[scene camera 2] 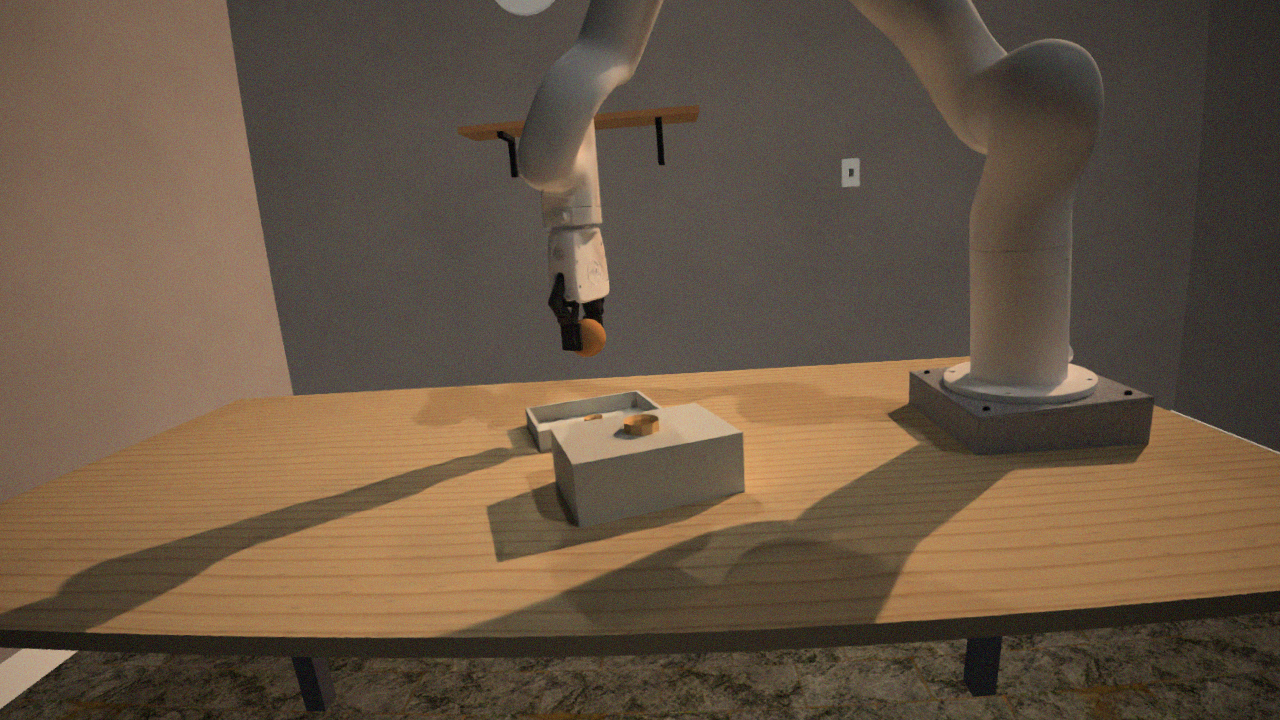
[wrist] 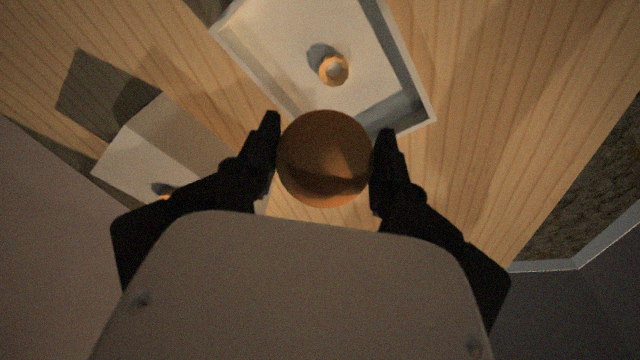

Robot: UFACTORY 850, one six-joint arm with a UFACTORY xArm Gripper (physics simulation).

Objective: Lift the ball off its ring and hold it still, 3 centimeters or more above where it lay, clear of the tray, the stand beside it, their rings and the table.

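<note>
An orange ball (scene camera 2: 588, 337) (wrist: 325, 159) is held between the two black fingers of my gripper (scene camera 2: 581, 335) (wrist: 327, 139), which is shut on it. The ball hangs in the air, well above the shallow pale tray (scene camera 2: 542, 436) (wrist: 417, 97) and apart from it. A small orange ring (scene camera 2: 592, 418) (wrist: 324, 76) sits on the tray's floor with no ball on it; in the scene view it is partly hidden. The box-shaped stand (scene camera 2: 653, 474) (wrist: 145, 162) is beside the tray. Its orange ring (scene camera 2: 641, 425) sits on top and is empty.
The wooden table (scene camera 2: 375, 555) (wrist: 470, 100) carries the tray, the stand and the arm's grey base block (scene camera 2: 1065, 429) at the right. A wooden wall shelf (scene camera 2: 644, 118) is behind the arm. Shadows of the arm fall across the table.
</note>
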